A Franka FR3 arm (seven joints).
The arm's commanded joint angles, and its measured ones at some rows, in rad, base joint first. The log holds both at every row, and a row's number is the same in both.
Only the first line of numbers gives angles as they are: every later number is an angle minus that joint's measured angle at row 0.
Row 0, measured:
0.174 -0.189 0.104 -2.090 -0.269 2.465 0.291
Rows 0 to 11, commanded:
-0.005 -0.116 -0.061 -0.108 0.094 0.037 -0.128
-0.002 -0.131 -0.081 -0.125 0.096 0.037 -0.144
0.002 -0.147 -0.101 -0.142 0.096 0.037 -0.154
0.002 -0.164 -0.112 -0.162 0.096 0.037 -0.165
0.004 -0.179 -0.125 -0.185 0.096 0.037 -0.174
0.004 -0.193 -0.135 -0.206 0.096 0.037 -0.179
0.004 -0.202 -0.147 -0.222 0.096 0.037 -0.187
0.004 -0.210 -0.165 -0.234 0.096 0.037 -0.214
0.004 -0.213 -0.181 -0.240 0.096 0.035 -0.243
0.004 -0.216 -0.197 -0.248 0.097 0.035 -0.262
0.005 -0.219 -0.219 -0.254 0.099 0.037 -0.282
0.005 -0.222 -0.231 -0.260 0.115 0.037 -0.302
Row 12, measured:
0.001 -0.172 -0.188 -0.220 0.067 0.003 -0.225
